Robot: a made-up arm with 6 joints.
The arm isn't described. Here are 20 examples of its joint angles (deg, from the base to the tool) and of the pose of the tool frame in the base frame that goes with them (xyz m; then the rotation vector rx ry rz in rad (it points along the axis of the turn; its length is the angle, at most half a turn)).
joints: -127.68 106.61 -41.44 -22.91 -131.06 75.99
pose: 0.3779 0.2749 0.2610 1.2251 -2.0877 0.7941
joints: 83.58 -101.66 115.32 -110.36 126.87 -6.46
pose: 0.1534 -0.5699 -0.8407 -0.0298 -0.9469 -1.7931
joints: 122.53 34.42 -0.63 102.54 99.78 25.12
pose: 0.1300 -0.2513 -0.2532 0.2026 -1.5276 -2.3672
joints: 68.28 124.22 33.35 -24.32 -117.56 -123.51
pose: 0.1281 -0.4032 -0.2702 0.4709 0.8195 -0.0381
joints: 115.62 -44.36 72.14 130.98 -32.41 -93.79
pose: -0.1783 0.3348 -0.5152 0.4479 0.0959 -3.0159
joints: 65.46 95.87 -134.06 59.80 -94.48 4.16
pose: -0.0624 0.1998 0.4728 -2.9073 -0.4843 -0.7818
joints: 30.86 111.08 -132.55 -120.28 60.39 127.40
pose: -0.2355 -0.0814 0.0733 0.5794 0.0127 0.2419
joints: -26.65 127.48 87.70 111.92 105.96 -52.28
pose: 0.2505 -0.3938 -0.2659 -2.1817 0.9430 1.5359
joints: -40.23 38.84 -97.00 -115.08 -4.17 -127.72
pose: 0.1493 -0.3748 -0.0308 1.0533 -0.9030 -1.6734
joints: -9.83 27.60 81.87 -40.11 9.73 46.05
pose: 0.5678 -0.0074 -0.0423 1.3811 -0.6538 -1.0053
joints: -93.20 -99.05 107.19 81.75 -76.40 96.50
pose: -0.3758 -0.1171 -0.5188 -1.2735 -1.0365 -1.7329
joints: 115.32 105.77 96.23 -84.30 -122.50 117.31
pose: 0.2880 0.2260 0.2943 -2.1176 1.8714 -1.2379
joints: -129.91 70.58 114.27 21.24 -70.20 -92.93
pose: -0.3198 -0.2529 -0.0362 0.0479 -0.1238 -1.5190
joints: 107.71 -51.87 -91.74 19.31 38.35 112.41
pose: 0.0296 0.2201 -0.5680 0.7491 -0.5129 2.7303
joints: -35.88 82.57 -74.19 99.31 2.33 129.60
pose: 0.1151 -0.0566 0.0646 -0.7219 -1.3728 1.3763
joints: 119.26 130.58 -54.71 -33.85 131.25 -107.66
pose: -0.3084 -0.2644 0.2754 -0.6576 1.4203 -2.4967
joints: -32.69 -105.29 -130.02 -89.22 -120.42 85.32
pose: 0.1477 0.3206 -0.4939 1.8293 -0.1599 -2.0402
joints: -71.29 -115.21 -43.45 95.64 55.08 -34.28
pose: -0.2441 -0.0670 0.0677 -2.2316 -1.2669 -1.4011
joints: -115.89 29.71 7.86 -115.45 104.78 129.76
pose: -0.4508 -0.2201 0.0732 0.8683 0.1912 -0.2303
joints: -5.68 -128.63 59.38 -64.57 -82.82 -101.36
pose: 0.1254 -0.2762 -0.2824 0.3860 -1.1663 0.1867
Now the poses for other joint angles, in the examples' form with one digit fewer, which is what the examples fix.
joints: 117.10 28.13 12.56 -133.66 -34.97 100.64
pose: 0.187 0.173 -0.026 -0.282 -1.233 0.208
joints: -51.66 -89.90 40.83 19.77 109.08 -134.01
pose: 0.276 -0.203 -0.164 2.543 -0.549 1.589
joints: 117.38 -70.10 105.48 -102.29 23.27 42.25
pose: -0.164 -0.130 -0.584 -1.244 0.316 -0.642
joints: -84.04 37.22 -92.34 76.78 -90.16 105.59
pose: 0.222 -0.355 -0.133 -0.476 0.490 1.606
